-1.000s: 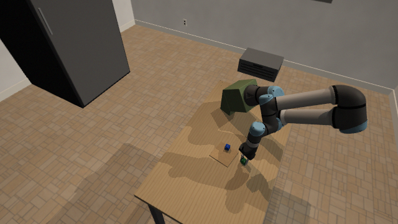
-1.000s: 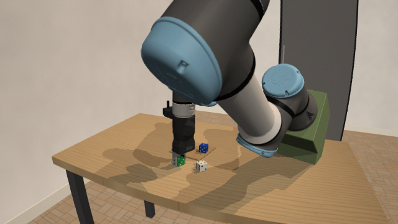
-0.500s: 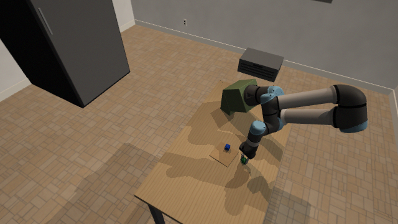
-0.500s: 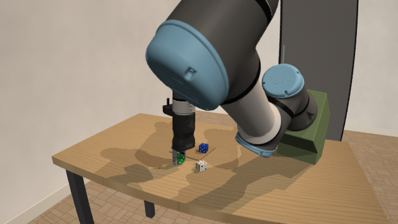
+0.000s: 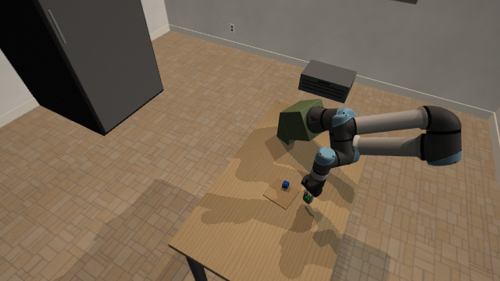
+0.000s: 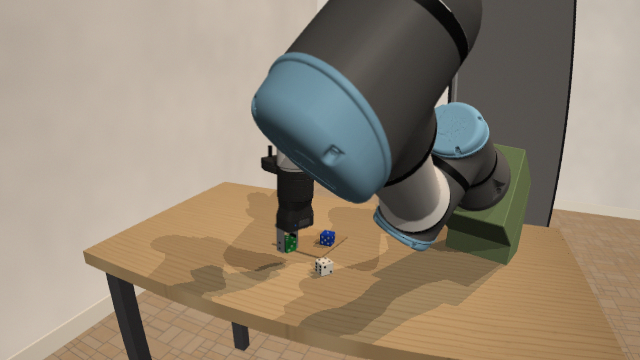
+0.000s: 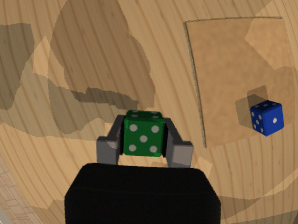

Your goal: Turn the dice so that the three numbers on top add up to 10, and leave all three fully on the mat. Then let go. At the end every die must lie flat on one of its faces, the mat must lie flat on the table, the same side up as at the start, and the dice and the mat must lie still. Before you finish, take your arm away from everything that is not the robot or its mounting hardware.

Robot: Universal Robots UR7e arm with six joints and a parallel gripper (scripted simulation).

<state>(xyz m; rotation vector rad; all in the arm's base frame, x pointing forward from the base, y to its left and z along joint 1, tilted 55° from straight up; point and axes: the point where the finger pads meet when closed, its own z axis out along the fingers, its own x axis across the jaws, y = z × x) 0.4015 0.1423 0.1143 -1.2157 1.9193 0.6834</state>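
The tan mat is 13 cm to the right of my hand, 5 cm below it and 2 cm ahead of it. From my hand the other things lie so: blue die 14 cm to the right, 4 cm below, 3 cm behind; green die right at my hand; white die 9 cm behind, 4 cm below, 1 cm to the right.
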